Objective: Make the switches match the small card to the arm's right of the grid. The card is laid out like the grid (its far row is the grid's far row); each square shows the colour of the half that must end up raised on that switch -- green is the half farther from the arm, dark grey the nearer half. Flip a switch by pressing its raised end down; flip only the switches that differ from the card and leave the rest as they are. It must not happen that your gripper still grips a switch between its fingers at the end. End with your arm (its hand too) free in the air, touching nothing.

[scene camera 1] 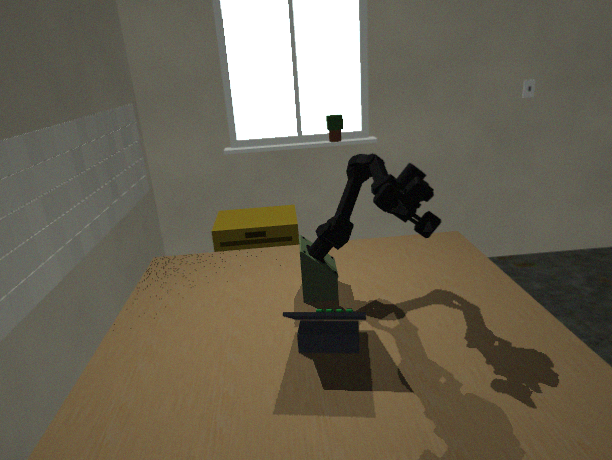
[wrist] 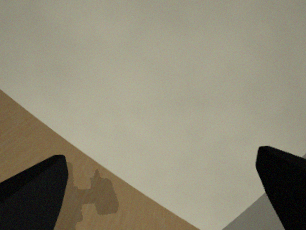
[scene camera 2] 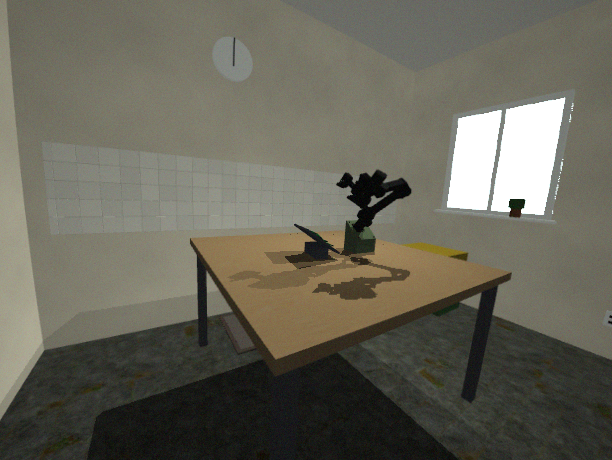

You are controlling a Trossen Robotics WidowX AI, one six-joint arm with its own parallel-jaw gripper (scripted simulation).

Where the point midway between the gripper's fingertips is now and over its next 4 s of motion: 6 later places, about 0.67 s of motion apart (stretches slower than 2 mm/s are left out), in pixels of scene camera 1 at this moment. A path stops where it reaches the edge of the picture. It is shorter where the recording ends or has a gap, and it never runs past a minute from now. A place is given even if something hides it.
The gripper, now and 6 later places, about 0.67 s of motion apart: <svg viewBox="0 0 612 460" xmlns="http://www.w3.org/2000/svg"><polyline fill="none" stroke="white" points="420,222 312,286 303,301 312,290 349,298 350,306 350,308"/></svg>
